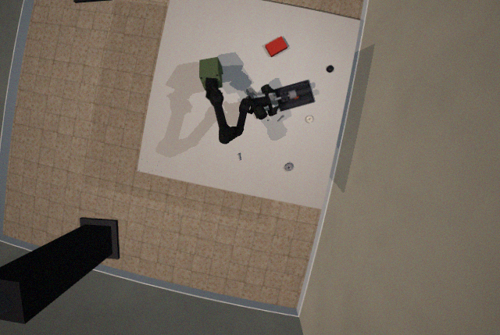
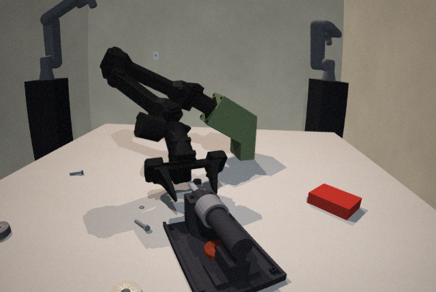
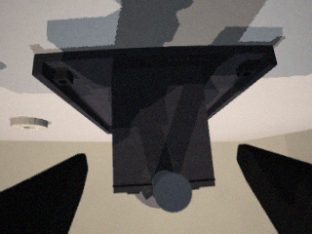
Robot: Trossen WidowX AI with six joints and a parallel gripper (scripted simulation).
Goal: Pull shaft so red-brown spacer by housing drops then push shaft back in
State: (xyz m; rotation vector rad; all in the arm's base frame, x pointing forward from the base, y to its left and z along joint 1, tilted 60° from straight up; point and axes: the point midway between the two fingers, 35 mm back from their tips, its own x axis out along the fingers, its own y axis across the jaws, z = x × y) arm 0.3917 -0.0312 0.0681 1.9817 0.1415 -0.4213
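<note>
My hand is 9 cm short of the thin grey shaft and 3 cm to the right of it. Round my hand: black disc (36 cm ahead, 22 cm to the left, 7 cm below); red block (36 cm to the left, 7 cm below, 1 cm ahead); red-brown spacer (14 cm ahead, 7 cm below, 4 cm to the left).
</note>
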